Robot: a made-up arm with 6 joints.
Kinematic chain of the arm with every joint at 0, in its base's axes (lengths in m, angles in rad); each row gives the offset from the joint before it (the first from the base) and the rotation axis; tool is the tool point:
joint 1: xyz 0 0 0.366 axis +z
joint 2: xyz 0.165 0 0 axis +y
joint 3: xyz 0 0 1.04 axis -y
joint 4: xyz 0 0 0.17 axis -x
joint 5: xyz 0.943 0 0 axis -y
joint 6: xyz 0.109 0 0 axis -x
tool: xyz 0 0 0
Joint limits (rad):
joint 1: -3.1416..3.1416
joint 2: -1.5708..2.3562
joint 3: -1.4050..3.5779
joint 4: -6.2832..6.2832
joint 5: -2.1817..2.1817
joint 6: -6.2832..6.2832
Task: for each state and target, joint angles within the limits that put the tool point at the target. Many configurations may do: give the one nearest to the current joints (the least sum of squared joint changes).
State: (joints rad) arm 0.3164 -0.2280 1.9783 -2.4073 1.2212 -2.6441
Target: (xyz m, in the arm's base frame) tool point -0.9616 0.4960 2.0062
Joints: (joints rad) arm -0.5217 -0.5606 1.6398 -2.4293 0.7631 -2.6441
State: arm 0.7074 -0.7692 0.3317 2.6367 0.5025 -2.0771
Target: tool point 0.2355 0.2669 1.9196
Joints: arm 0.7708 -0.6004 0.0136 2.6365 0.5456 -2.0771
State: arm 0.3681 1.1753 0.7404 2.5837 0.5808 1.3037
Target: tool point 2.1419 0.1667 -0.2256
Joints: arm 0.0683 1.7051 1.1300 2.5687 0.3491 1.3037
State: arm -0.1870 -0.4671 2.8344 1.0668 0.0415 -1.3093
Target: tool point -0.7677 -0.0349 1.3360
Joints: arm 0.0483 0.1258 3.1641 1.0660 0.0232 -1.3093
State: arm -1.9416 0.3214 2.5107 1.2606 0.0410 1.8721
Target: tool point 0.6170 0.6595 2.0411
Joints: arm -2.3151 -0.2254 2.0844 1.2621 0.0676 1.8721
